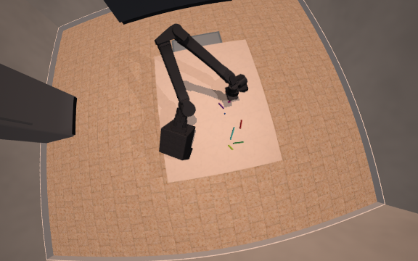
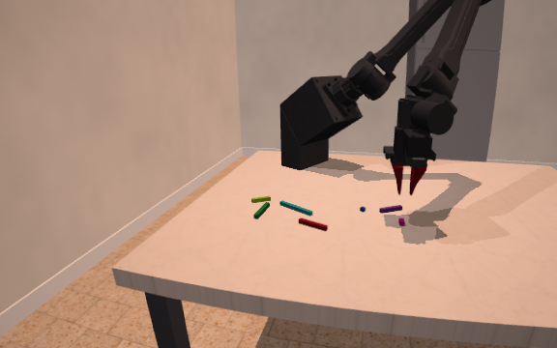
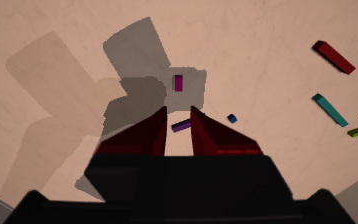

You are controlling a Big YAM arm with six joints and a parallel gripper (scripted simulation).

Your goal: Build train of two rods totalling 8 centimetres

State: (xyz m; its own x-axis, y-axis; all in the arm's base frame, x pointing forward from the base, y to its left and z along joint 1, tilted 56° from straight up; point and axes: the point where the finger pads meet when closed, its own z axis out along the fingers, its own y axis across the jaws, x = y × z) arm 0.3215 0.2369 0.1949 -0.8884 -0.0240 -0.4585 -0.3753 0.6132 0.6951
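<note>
The magenta rod is 8 cm below my hand. From my hand the other things lie so: red rod: 17 cm to the right, 11 cm ahead, 8 cm below; then purple rod: 8 cm below, 6 cm behind, 4 cm to the right; then blue rod: 10 cm to the right, 8 cm below, 2 cm behind.
</note>
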